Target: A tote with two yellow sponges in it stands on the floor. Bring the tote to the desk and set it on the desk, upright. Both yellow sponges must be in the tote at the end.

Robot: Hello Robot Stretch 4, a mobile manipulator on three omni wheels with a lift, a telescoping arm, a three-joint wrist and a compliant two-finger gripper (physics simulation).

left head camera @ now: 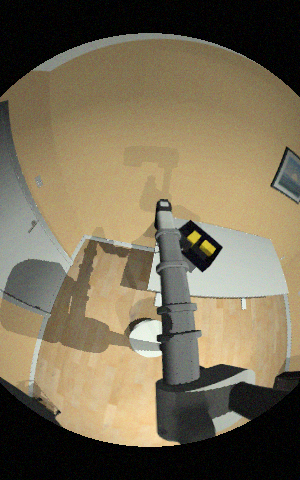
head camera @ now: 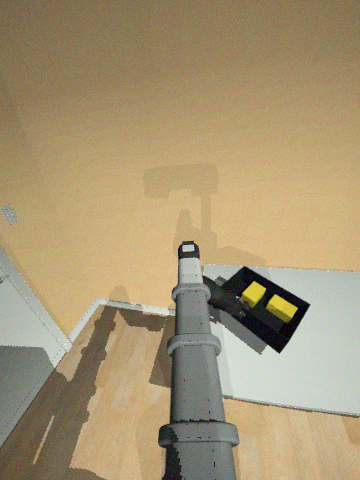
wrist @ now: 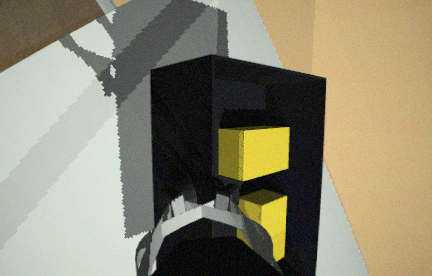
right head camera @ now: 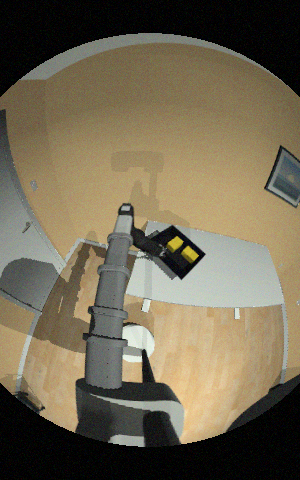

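The black tote [head camera: 275, 339] [left head camera: 202, 263] [right head camera: 180, 271] [wrist: 180, 125] is upright over the left part of the white desk [head camera: 320, 370] [left head camera: 250, 265] [right head camera: 240, 275] [wrist: 75, 210]. Its shadow lies on the desk top, offset from it, so it looks held above the top; the gap's height is unclear. One yellow sponge [head camera: 254, 294] [left head camera: 194, 237] [right head camera: 175, 243] [wrist: 265, 155] and the other yellow sponge [head camera: 282, 308] [left head camera: 207, 247] [right head camera: 190, 254] [wrist: 272, 225] lie inside it. My gripper [head camera: 243, 307] [right head camera: 163, 253] [wrist: 198, 192] is shut on the tote's near wall.
A tan wall runs behind the desk, with a framed picture [left head camera: 290, 175] [right head camera: 285, 175] at the right. A door [left head camera: 12, 200] [right head camera: 10, 200] stands at the left. A round white object [left head camera: 145, 338] [right head camera: 139, 336] is on the floor near my arm, in front of the desk.
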